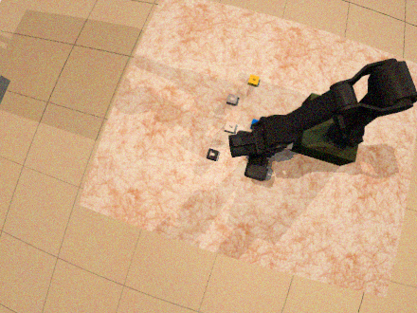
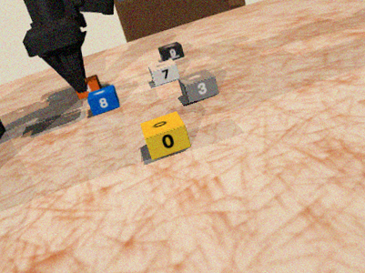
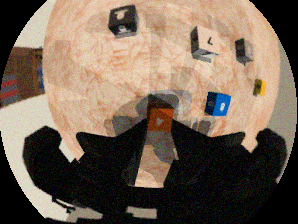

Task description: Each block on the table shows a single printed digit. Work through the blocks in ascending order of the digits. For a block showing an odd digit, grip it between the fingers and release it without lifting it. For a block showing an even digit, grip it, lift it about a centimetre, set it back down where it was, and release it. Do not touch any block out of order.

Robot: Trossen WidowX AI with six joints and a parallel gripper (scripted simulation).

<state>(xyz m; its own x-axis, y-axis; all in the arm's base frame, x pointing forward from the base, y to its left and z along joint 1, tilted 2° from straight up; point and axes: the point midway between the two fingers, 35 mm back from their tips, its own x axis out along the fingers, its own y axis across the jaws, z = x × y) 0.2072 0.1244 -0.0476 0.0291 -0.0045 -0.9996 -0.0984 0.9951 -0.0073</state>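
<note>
The white block is 12 cm ahead of my gripper tip and 5 cm to the right of it. From my gripper tip the other things lie so: blue block (4 cm ahead, 9 cm to the right); orange block (1 cm ahead); black block (14 cm ahead, 6 cm to the left).
</note>
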